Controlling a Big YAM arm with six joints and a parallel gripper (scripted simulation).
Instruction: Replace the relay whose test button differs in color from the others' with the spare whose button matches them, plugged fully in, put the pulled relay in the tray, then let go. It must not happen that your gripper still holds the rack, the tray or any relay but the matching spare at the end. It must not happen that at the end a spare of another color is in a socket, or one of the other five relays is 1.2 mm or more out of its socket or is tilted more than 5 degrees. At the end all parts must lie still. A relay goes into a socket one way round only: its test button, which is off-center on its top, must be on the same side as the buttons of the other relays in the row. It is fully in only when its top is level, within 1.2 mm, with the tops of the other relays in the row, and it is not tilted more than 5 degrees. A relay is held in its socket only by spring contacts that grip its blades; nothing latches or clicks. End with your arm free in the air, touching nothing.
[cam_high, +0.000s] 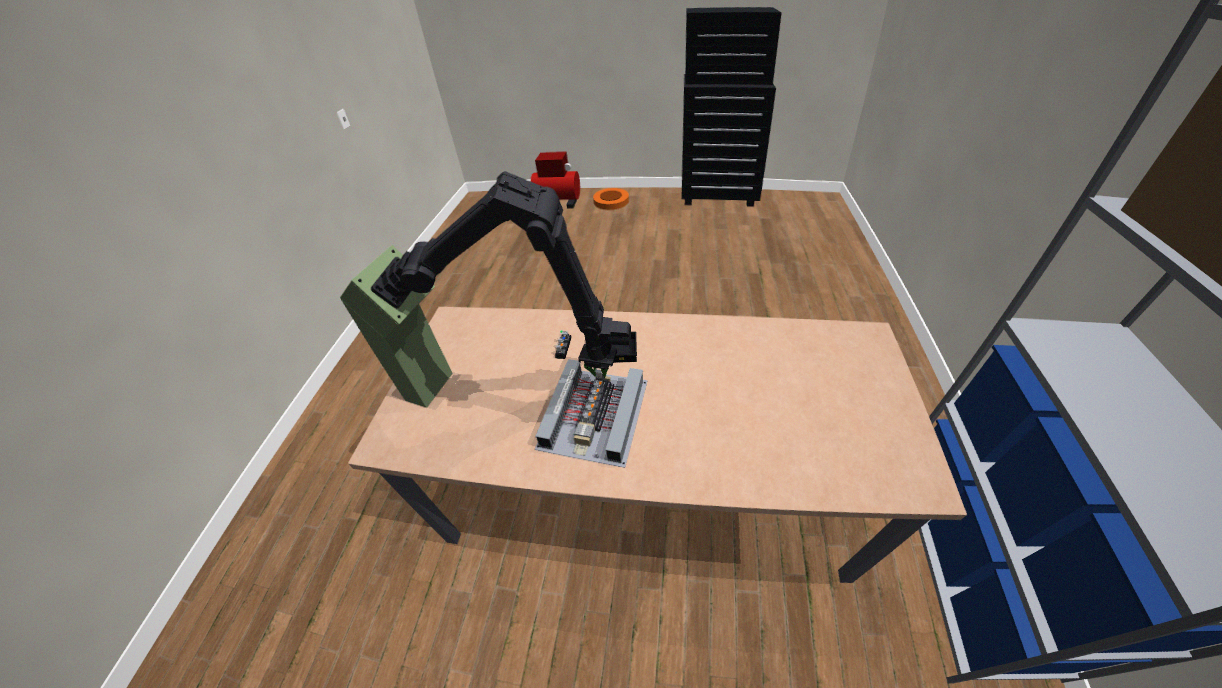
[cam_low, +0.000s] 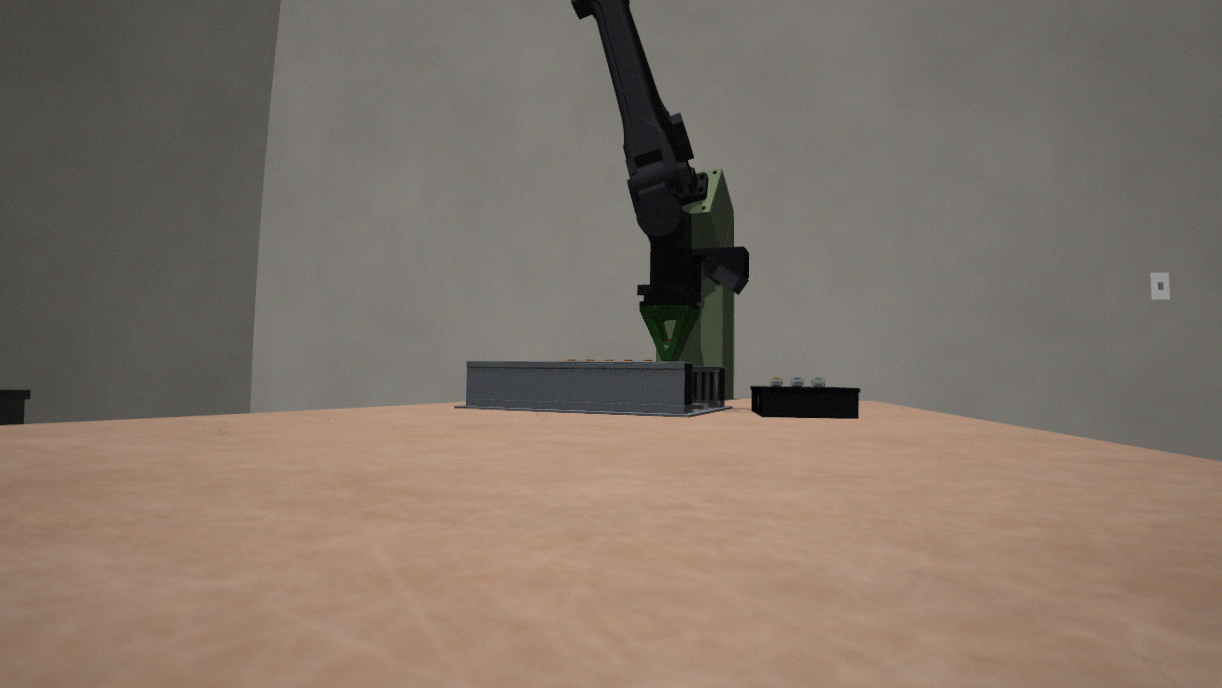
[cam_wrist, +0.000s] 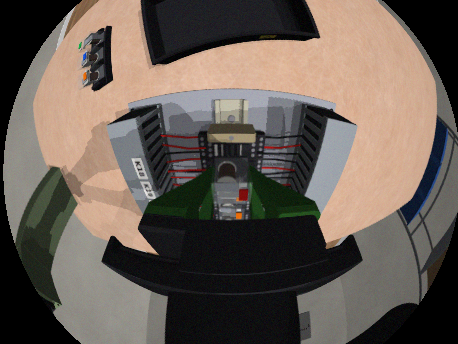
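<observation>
Right now my hand is 2 cm short of the black tray, 17 cm to the right of it and 6 cm above it.
</observation>
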